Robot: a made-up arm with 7 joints. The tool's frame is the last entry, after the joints. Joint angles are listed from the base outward. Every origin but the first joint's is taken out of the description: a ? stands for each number. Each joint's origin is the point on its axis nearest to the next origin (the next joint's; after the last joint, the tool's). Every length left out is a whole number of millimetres.
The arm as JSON. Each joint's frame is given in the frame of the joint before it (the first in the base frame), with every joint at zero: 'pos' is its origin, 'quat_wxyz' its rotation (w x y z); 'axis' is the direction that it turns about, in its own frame. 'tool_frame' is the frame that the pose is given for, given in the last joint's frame.
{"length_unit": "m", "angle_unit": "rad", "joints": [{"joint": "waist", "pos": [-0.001, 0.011, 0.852], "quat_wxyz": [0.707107, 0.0, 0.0, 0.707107], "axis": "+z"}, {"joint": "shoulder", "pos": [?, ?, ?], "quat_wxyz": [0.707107, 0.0, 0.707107, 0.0], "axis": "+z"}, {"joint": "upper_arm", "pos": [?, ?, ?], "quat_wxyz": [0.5, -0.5, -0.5, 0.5], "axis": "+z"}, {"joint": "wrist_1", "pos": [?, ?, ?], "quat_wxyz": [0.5, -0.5, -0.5, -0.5], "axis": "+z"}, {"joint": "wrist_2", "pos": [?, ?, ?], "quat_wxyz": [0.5, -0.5, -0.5, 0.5], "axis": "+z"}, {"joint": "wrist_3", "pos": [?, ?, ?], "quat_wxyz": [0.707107, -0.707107, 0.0, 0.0], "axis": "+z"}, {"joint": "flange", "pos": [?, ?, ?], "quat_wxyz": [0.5, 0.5, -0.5, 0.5], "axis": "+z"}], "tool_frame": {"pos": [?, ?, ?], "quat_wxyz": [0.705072, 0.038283, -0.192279, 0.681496]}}
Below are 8 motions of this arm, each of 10 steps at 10 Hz.
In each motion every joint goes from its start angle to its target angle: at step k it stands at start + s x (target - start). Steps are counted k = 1, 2, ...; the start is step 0. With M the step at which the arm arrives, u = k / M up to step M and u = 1 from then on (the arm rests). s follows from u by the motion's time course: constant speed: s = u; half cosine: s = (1 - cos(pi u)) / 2; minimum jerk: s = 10 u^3 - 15 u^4 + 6 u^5.
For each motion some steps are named. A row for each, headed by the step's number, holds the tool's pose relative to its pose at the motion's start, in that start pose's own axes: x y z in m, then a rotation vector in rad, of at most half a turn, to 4 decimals.
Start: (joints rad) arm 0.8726 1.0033 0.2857 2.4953 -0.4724 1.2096 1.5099
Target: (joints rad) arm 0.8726 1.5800 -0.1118 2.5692 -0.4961 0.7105 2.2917
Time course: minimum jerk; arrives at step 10
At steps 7, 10:
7: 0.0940 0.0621 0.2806 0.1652 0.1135 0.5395
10: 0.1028 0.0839 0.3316 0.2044 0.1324 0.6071

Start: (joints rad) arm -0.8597 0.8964 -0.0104 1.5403 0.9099 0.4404 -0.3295
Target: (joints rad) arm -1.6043 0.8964 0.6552 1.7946 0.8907 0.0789 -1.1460
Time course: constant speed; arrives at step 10
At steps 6, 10:
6: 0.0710 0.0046 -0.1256 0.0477 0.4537 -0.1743
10: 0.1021 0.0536 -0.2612 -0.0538 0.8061 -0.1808

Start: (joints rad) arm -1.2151 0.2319 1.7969 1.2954 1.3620 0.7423 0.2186
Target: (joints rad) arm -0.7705 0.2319 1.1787 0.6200 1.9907 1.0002 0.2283
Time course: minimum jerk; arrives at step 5
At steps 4, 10:
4: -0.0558 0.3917 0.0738 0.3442 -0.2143 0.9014
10: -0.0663 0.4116 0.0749 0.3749 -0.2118 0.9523

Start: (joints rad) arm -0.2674 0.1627 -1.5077 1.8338 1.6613 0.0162 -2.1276
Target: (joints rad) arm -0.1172 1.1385 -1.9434 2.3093 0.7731 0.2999 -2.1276
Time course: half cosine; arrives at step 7
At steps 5, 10:
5: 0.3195 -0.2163 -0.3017 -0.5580 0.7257 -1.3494
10: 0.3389 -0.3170 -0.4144 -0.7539 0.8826 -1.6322

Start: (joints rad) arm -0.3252 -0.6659 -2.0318 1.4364 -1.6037 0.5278 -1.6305
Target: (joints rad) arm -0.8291 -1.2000 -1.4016 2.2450 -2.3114 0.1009 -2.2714
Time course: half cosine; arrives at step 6
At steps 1, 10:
1: -0.0341 -0.0054 -0.0001 -0.0456 -0.0561 -0.0190
10: -0.4118 -0.4296 -0.2385 0.1747 -0.8699 -0.5047

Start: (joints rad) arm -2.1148 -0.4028 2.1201 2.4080 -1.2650 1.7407 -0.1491
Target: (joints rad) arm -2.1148 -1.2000 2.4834 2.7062 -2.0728 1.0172 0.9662
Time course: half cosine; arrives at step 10
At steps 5, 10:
5: -0.1088 -0.0784 -0.3244 -0.2187 0.6424 0.6415
10: -0.2977 -0.2798 -0.5298 -0.0165 1.4630 0.8779

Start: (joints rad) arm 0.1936 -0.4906 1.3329 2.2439 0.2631 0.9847 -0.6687
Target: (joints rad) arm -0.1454 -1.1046 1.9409 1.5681 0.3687 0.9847 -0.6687
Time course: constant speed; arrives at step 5
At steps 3, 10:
3: -0.0275 -0.3719 0.2378 0.2229 -0.4019 -0.4495
10: -0.2432 -0.5790 0.3811 0.3542 -0.8008 -0.7239

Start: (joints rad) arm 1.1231 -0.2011 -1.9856 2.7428 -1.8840 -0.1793 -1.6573
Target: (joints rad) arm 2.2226 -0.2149 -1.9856 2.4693 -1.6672 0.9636 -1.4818
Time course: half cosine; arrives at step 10
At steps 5, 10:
5: 0.0499 0.1281 0.0716 0.4100 0.1062 0.5699
10: 0.0110 0.3230 0.0983 0.6293 0.5062 1.0165

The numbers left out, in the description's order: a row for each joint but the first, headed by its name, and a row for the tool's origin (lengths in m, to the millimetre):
shoulder: -0.001 -0.008 0.0
upper_arm: -0.196 0.017 0.0
wrist_1: -0.051 0.007 0.0
wrist_2: -0.472 -0.093 0.0
wrist_3: 0.013 -0.053 0.0
flange: -0.068 -0.097 0.0
tool: -0.023 0.026 0.0

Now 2 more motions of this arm.
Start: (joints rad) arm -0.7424 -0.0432 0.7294 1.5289 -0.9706 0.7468 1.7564
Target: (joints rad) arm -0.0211 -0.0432 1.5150 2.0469 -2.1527 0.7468 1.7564
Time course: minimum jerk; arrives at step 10
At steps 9, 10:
9: -0.3352 0.1421 -0.7863 1.4719 0.5597 -0.5480
10: -0.3339 0.1480 -0.7909 1.4845 0.5624 -0.5433

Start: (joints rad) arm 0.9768 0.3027 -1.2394 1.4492 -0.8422 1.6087 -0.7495
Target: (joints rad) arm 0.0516 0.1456 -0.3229 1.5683 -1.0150 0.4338 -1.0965
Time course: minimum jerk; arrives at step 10
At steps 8, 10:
8: -0.0516 0.0723 -0.0978 -0.9199 0.7131 0.2447
10: -0.0650 0.0739 -0.1030 -0.9874 0.7375 0.2737

